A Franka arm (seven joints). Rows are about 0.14 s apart.
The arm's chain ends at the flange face. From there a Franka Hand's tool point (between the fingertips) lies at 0.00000 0.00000 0.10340 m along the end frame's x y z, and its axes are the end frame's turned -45 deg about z.
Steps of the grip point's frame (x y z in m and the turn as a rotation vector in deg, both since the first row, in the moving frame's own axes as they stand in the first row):
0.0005 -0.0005 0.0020 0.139 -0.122 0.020
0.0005 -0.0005 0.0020 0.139 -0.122 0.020
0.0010 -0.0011 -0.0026 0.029 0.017 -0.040
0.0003 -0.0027 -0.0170 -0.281 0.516 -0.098
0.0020 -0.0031 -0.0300 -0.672 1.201 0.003
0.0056 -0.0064 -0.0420 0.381 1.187 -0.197
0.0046 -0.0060 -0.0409 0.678 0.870 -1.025
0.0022 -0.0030 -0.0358 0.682 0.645 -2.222
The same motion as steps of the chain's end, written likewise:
0.0003 -0.0007 0.0020 0.012 -0.185 0.020
0.0003 -0.0007 0.0020 0.012 -0.185 0.020
-0.0001 -0.0014 -0.0026 0.033 -0.008 -0.040
-0.0027 -0.0018 -0.0170 0.166 0.564 -0.098
-0.0032 -0.0029 -0.0300 0.374 1.324 0.003
-0.0016 -0.0065 -0.0420 1.109 0.570 -0.197
-0.0012 -0.0055 -0.0409 1.095 0.136 -1.025
-0.0005 -0.0020 -0.0358 0.938 -0.026 -2.222

